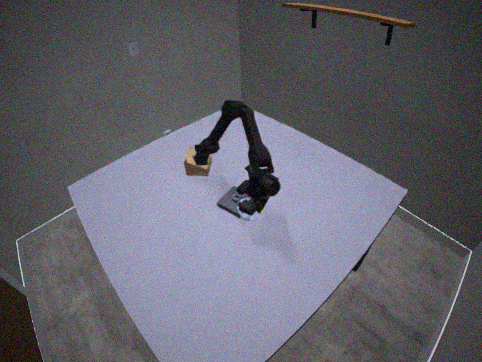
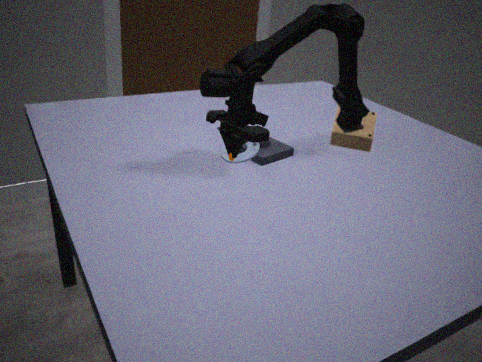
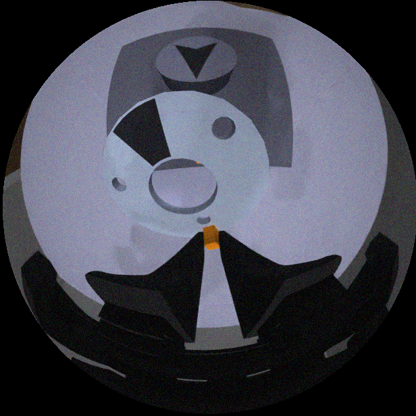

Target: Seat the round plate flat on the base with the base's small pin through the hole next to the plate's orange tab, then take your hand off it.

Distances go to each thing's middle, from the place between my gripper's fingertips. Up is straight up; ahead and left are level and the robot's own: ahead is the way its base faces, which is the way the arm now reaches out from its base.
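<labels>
Going by their middles, the pale round plate [image 3: 177,124] is the nearest to my hand of the things named here. The plate is 30 mm behind my hand and 30 mm to the right of it. I also see a round boss [image 3: 201,63], 10 mm above my hand, 60 mm to the right of it and 100 mm behind it, while the dark grey square base [image 3: 258,87] is 10 mm below my hand, 60 mm to the right of it and 100 mm behind it.
</labels>
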